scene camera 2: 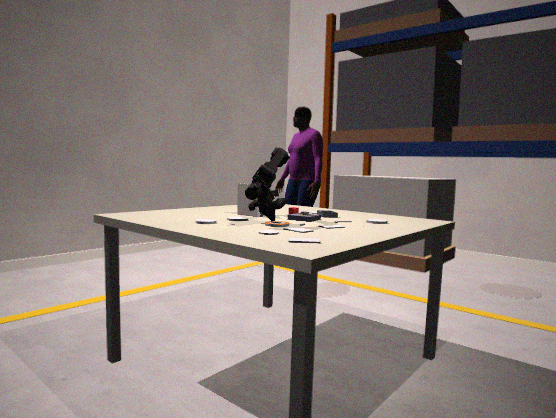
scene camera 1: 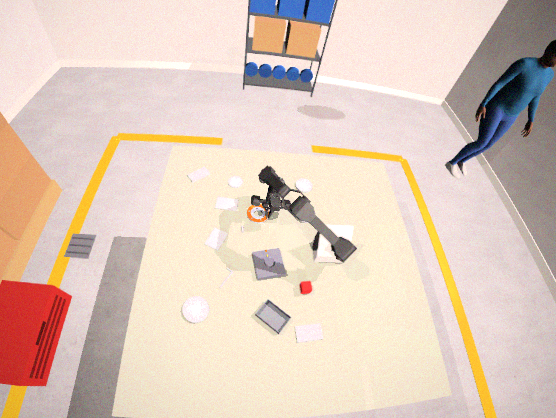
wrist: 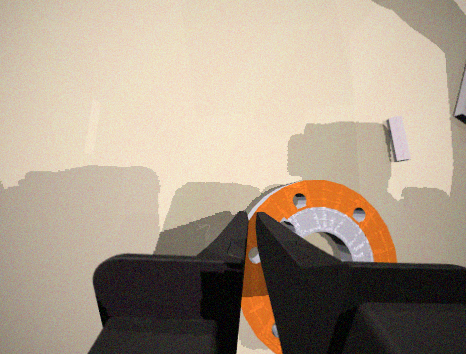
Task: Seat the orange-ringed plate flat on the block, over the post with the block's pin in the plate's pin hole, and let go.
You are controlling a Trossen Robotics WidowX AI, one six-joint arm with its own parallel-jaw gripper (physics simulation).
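Places are measured from the arm's base along level axes (x back, y right, z up), in centimetres.
Pixels of known places: gripper, between the fingertips: (scene camera 2: 273,220) (scene camera 1: 267,218) (wrist: 250,218); arm's base, origin of its link: (scene camera 1: 339,245).
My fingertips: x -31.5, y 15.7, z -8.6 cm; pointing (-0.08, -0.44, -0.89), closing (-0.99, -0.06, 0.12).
Observation:
For each thing: its top centre in the pictures, then the offset to it from my fingertips. "pt": a spot on its surface instead.
- orange-ringed plate, centre of its top: (wrist: 322,267) (scene camera 2: 277,222) (scene camera 1: 258,212) dx -4.7, dy +2.5, dz -0.1 cm
- grey block, centre of its top: (scene camera 1: 269,261) (scene camera 2: 304,211) dx +1.7, dy -23.3, dz +2.7 cm
- post, a spot on its surface: (scene camera 1: 270,263) pt dx +2.3, dy -24.4, dz +2.7 cm
- red cube, centre of its top: (scene camera 1: 306,286) (scene camera 2: 293,207) dx +17.8, dy -33.2, dz +2.8 cm
- grey tray, centre of its top: (scene camera 1: 273,315) (scene camera 2: 327,211) dx +4.7, dy -45.8, dz +1.3 cm
- white dome, centre of its top: (scene camera 1: 195,308) (scene camera 2: 376,220) dx -25.8, dy -45.7, dz +0.1 cm
- small pale stick, centre of its top: (wrist: 403,137) dx -11.2, dy -6.9, dz -0.3 cm
The orange-ringed plate (scene camera 1: 250,213) (scene camera 2: 276,224) (wrist: 382,235) lies on the table, with a pale inner ring and a central hole. My gripper (scene camera 1: 269,215) (scene camera 2: 272,219) (wrist: 250,218) is shut, its two fingertips almost together, with no part of the plate visibly held between them. In the wrist view the fingers stand over the plate's left part, and orange surface and a small hole show between and below them. The grey block (scene camera 1: 276,273) (scene camera 2: 304,217) lies apart from the plate, with a post (scene camera 1: 270,263) on top and a small yellow-orange marking near one edge.
A red cube (scene camera 1: 306,287) (scene camera 2: 293,210) and a grey tray (scene camera 1: 273,316) (scene camera 2: 327,213) lie beyond the block. A white dome (scene camera 1: 195,309), white cards (scene camera 1: 309,333) (scene camera 1: 216,238) and a small pale stick (wrist: 398,139) lie around. The arm's base stands on a white slab (scene camera 1: 343,233).

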